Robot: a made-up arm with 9 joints. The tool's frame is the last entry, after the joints. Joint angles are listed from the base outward. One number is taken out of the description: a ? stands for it. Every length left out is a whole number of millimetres.
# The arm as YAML. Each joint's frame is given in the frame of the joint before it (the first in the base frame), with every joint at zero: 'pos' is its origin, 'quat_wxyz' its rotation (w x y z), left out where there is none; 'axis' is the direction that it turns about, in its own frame. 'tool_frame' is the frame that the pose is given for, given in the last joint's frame.
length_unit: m
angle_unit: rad
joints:
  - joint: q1
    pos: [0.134, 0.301, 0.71]
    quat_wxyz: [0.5, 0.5, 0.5, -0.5]
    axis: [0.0, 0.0, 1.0]
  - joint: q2
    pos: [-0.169, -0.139, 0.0]
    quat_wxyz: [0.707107, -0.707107, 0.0, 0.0]
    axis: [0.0, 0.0, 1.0]
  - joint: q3
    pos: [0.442, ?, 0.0]
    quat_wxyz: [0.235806, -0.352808, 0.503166, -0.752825]
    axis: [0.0, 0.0, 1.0]
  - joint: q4
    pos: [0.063, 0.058, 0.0]
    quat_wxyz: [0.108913, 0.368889, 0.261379, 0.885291]
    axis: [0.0, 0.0, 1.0]
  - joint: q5
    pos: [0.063, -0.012, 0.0]
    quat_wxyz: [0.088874, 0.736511, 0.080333, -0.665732]
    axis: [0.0, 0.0, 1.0]
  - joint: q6
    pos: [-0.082, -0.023, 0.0]
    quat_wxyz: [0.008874, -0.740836, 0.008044, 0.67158]
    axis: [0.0, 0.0, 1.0]
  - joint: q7
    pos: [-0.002, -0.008, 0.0]
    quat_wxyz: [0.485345, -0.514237, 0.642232, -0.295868]
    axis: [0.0, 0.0, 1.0]
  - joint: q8
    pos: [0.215, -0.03, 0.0]
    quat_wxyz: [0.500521, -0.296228, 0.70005, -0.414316]
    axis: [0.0, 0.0, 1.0]
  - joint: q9
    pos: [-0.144, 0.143, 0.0]
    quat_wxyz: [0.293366, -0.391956, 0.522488, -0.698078]
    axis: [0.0, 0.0, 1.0]
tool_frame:
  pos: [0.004, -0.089, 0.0]
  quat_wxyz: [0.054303, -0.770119, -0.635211, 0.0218]
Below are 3 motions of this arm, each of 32 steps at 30 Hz.
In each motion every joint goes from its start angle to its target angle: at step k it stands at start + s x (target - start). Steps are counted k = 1, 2, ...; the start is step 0. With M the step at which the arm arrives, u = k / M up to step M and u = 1 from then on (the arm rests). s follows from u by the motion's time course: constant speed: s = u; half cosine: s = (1 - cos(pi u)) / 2; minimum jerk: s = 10 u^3 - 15 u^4 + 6 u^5.
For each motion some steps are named. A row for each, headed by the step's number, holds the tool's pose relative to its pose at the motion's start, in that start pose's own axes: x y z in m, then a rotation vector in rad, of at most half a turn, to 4 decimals.
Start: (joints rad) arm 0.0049 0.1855 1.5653 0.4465 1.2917 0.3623 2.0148 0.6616 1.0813
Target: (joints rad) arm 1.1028 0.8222 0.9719 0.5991 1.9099 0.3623 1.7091 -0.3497 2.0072
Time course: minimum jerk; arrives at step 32
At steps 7, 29, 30, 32:
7: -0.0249 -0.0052 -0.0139 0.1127 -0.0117 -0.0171
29: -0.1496 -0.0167 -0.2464 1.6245 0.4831 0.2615
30: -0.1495 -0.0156 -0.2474 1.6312 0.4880 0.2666
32: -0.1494 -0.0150 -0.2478 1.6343 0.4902 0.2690

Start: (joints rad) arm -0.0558 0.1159 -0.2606 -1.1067 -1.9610 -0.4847 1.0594 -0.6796 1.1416
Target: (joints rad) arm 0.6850 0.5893 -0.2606 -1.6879 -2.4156 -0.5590 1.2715 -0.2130 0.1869
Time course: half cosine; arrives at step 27
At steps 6, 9, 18, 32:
6: -0.0163 -0.0241 -0.0008 -0.0701 0.0261 0.1055
9: -0.0299 -0.0549 0.0017 -0.1435 0.0642 0.2314
18: -0.0236 -0.1877 0.0402 -0.3487 0.2856 0.7585
32: 0.0195 -0.2527 0.0702 -0.4039 0.4409 1.0542

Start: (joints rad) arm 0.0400 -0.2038 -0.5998 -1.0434 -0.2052 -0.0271 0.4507 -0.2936 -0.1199
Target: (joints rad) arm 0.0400 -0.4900 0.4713 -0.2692 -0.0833 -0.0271 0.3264 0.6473 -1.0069
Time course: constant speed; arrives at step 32
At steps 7, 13, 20, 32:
7: 0.0186 0.0083 -0.0632 0.0171 -0.1448 0.1330
13: 0.0463 0.0306 -0.1017 0.0320 -0.2529 0.1871
20: 0.0895 0.0643 -0.1193 0.0664 -0.3460 0.1945
32: 0.1762 0.0951 -0.0753 0.2209 -0.4152 0.1364

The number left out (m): -0.082
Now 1 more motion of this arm.
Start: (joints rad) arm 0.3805 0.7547 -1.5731 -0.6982 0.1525 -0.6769 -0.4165 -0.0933 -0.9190
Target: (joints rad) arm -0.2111 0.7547 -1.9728 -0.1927 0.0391 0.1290 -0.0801 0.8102 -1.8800
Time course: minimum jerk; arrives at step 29
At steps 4, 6, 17, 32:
4: 0.0087 0.0025 0.0031 -0.0146 0.0271 -0.0007
6: 0.0266 0.0071 0.0085 -0.0419 0.0813 -0.0030
17: 0.2861 -0.0129 0.0134 -0.1656 0.7242 -0.1645
32: 0.3937 -0.1022 0.0215 -0.0522 0.8637 -0.3295

